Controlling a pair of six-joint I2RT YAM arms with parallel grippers.
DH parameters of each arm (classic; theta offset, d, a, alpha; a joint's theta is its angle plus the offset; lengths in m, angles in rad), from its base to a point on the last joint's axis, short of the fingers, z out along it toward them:
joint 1: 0 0.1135 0.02 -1.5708
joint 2: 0 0 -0.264 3.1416
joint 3: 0.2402 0 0.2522 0
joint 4: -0.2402 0 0.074 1.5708
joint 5: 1.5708 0 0 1.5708
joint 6: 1.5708 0.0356 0 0
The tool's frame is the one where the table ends.
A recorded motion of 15 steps. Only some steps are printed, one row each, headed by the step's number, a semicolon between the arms.
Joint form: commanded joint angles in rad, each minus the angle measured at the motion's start. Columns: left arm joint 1, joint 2, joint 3, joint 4, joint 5, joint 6; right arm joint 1, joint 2, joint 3, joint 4, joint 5, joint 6.
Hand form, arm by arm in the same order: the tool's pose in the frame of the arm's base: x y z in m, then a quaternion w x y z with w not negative. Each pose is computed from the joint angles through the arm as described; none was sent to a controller.
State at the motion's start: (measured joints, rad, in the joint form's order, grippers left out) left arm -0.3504 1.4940 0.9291 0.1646 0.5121 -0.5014; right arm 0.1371 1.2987 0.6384 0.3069 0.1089 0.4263
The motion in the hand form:
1: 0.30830 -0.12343 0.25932 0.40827 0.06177 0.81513 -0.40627; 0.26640 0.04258 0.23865 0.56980 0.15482 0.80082 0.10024
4: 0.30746 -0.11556 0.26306 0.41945 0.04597 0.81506 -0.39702; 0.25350 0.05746 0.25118 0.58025 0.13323 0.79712 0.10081
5: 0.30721 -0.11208 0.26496 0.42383 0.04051 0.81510 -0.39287; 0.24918 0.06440 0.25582 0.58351 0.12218 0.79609 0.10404
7: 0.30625 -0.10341 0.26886 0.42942 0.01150 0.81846 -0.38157; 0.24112 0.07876 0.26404 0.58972 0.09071 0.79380 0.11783
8: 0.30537 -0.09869 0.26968 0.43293 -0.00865 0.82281 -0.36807; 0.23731 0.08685 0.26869 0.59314 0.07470 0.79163 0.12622
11: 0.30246 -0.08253 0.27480 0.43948 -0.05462 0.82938 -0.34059; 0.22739 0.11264 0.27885 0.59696 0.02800 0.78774 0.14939
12: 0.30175 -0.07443 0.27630 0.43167 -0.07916 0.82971 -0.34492; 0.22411 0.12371 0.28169 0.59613 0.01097 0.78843 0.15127
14: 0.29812 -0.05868 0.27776 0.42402 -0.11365 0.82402 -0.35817; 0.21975 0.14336 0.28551 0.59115 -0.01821 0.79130 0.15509
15: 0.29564 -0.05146 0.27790 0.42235 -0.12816 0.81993 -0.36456; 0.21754 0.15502 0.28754 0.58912 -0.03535 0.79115 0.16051
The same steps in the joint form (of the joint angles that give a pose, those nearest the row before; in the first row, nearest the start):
1: 0.0205 -0.0216 -0.0056 -0.0081 -0.0171 -0.0118; 0.0462 -0.0752 -0.0048 -0.0602 0.0798 0.0057
4: 0.0403 -0.0423 -0.0114 -0.0138 -0.0392 -0.0186; 0.1179 -0.1392 -0.0007 -0.1056 0.1275 -0.0111
5: 0.0495 -0.0508 -0.0117 -0.0195 -0.0463 -0.0186; 0.1502 -0.1571 0.0047 -0.1204 0.1420 -0.0176
7: 0.0708 -0.0720 -0.0118 -0.0436 -0.0805 -0.0437; 0.2143 -0.1847 0.0140 -0.1355 0.1484 -0.0395
8: 0.0805 -0.0835 -0.0130 -0.0640 -0.1170 -0.0551; 0.2502 -0.1943 0.0225 -0.1407 0.1529 -0.0490
11: 0.1215 -0.1193 -0.0110 -0.1243 -0.1763 -0.0790; 0.3616 -0.1985 0.0517 -0.1521 0.1713 -0.0735
12: 0.1473 -0.1303 -0.0095 -0.1470 -0.1671 -0.1154; 0.4086 -0.1894 0.0688 -0.1626 0.1925 -0.0858
14: 0.1995 -0.1582 -0.0259 -0.1581 -0.1320 -0.1702; 0.4851 -0.1611 0.1045 -0.1830 0.2221 -0.1028
15: 0.2239 -0.1734 -0.0388 -0.1559 -0.1153 -0.1941; 0.5266 -0.1407 0.1251 -0.1857 0.2321 -0.1115

